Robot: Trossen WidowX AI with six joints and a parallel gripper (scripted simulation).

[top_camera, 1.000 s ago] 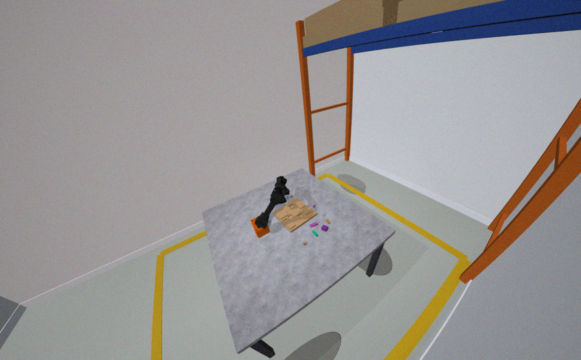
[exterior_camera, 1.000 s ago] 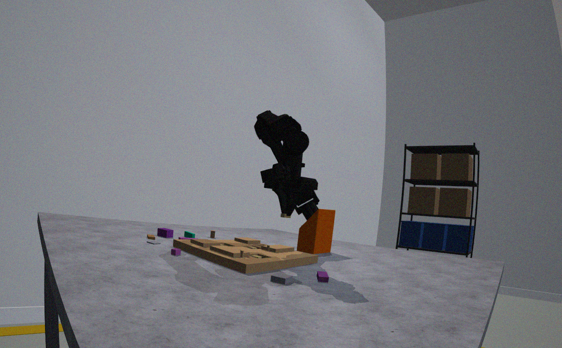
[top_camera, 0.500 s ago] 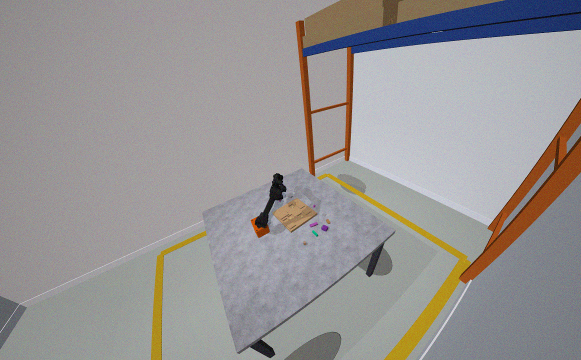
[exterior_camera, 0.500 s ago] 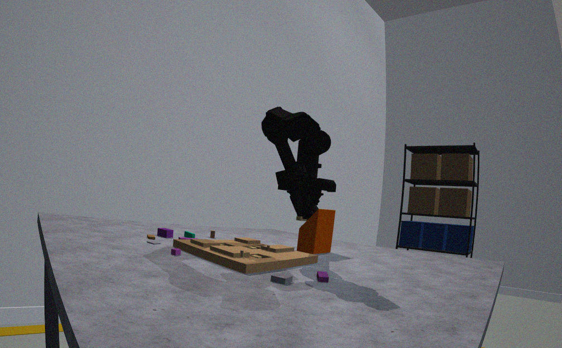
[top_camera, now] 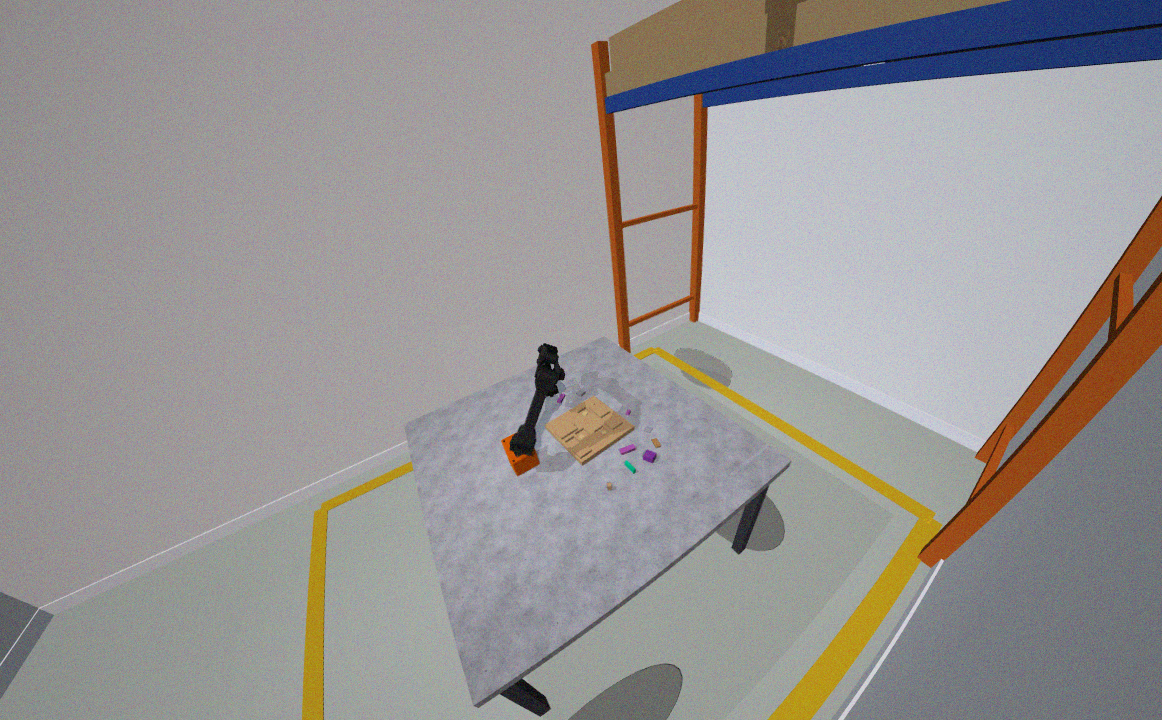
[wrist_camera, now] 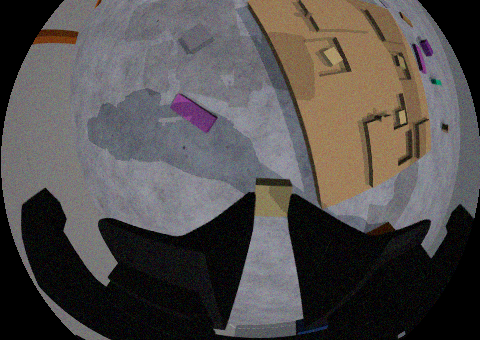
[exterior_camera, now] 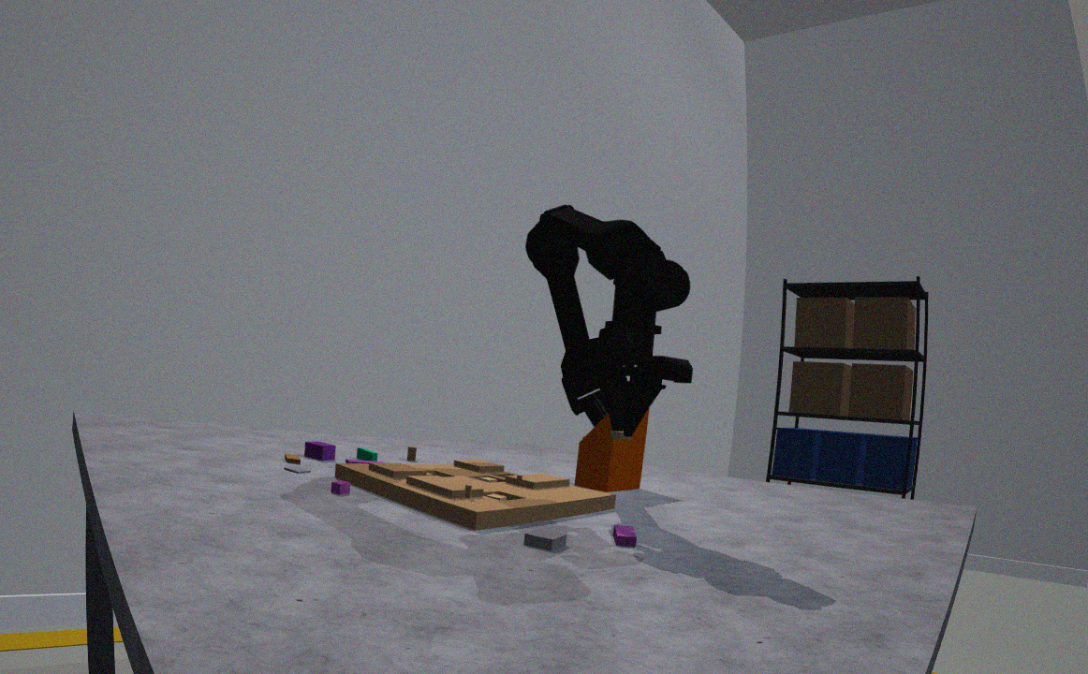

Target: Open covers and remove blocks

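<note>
Right now my gripper tip is 220 mm to the left of the tan puzzle board, 100 mm above it and 60 mm short of it.
</note>
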